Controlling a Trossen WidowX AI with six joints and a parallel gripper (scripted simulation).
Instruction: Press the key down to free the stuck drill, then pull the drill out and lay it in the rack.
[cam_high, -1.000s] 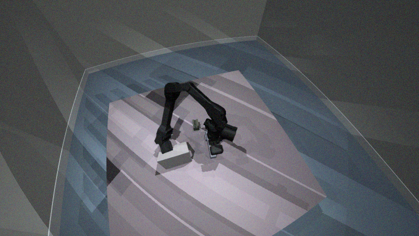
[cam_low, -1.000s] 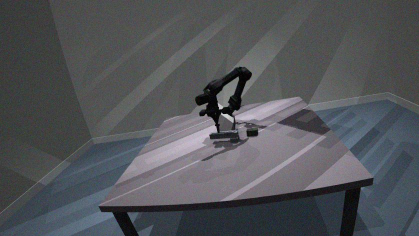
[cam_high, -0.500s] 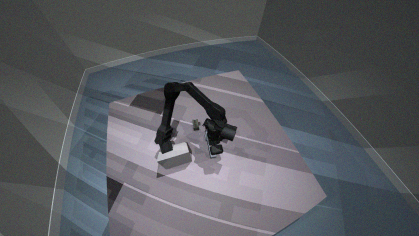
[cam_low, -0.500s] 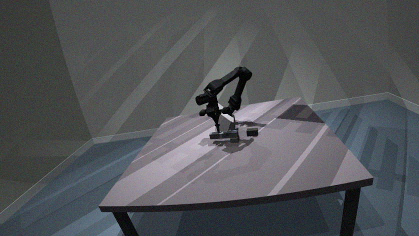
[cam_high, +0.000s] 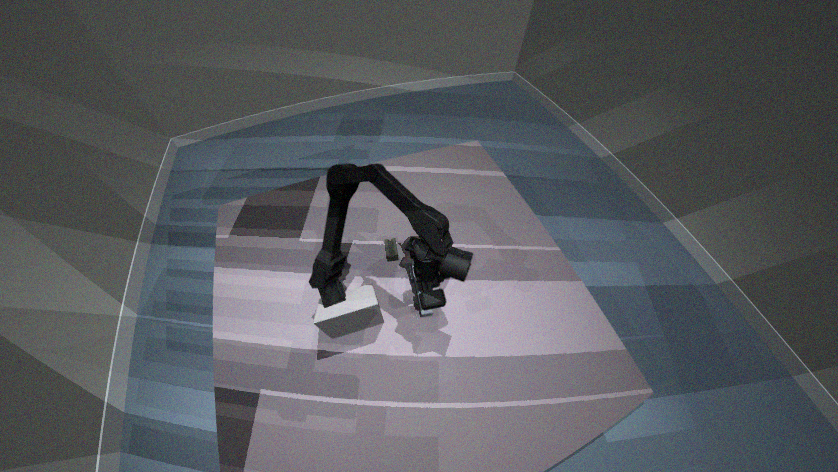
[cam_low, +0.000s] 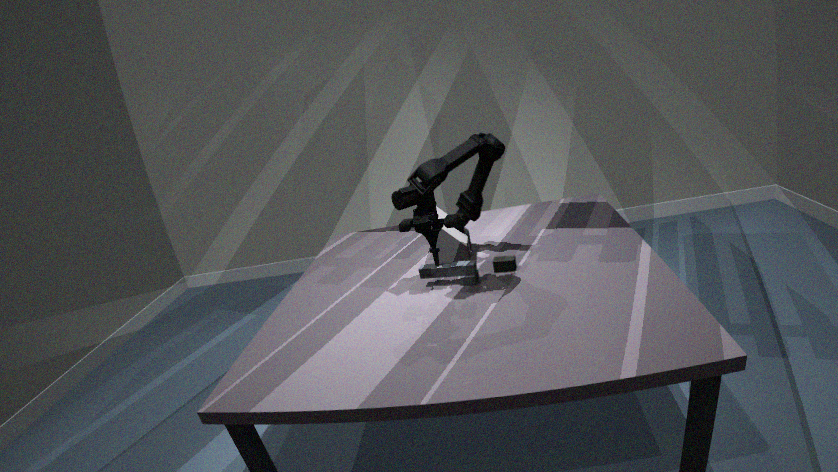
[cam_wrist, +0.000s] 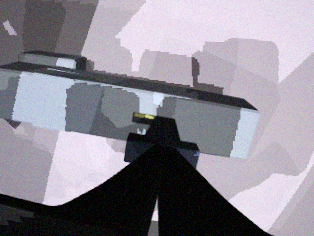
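Now: gripper tip 3 cm above the small dark piece. Round my gripper tip: grey bar 4 cm to the left, 9 cm below; yellowish key 1 cm ahead, 5 cm to the left, 8 cm below; rack 2 cm behind, 22 cm to the left, 11 cm below.
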